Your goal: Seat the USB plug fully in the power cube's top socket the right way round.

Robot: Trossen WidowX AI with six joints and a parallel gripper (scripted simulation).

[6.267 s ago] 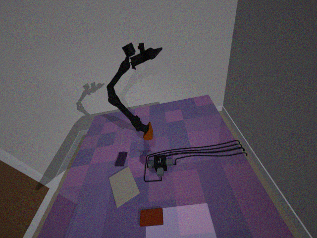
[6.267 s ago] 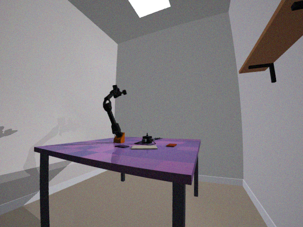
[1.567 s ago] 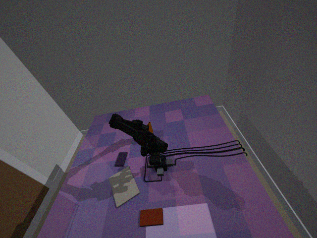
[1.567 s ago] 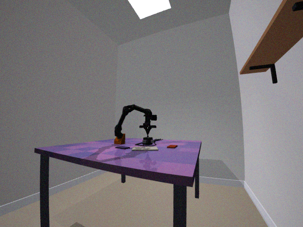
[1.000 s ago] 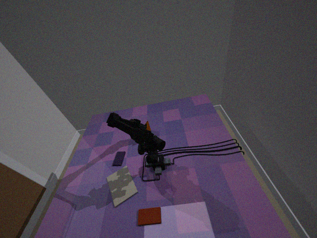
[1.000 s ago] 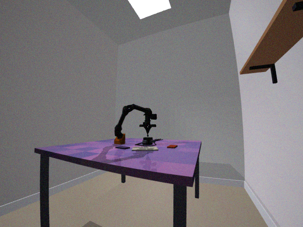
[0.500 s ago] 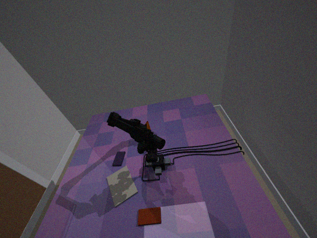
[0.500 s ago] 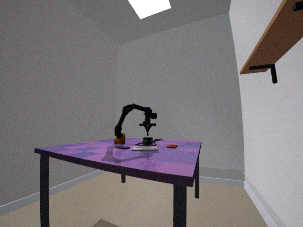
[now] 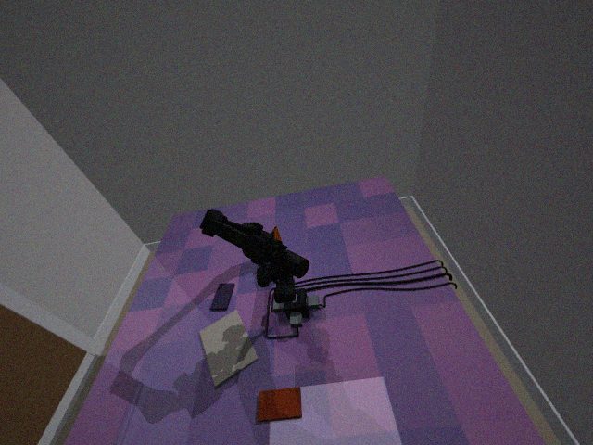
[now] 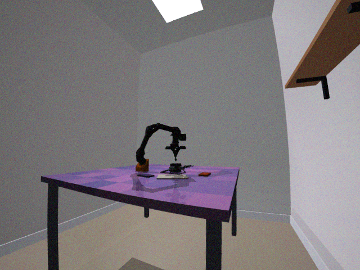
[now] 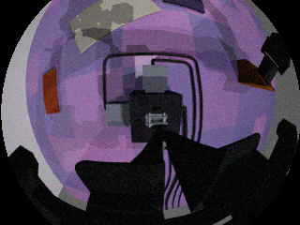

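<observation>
The USB plug lies 20 mm below my gripper tip. Round my gripper tip: white sheet 270 mm to the right, 130 mm below, 70 mm ahead; then red card 290 mm ahead, 130 mm below, 90 mm to the right.
</observation>
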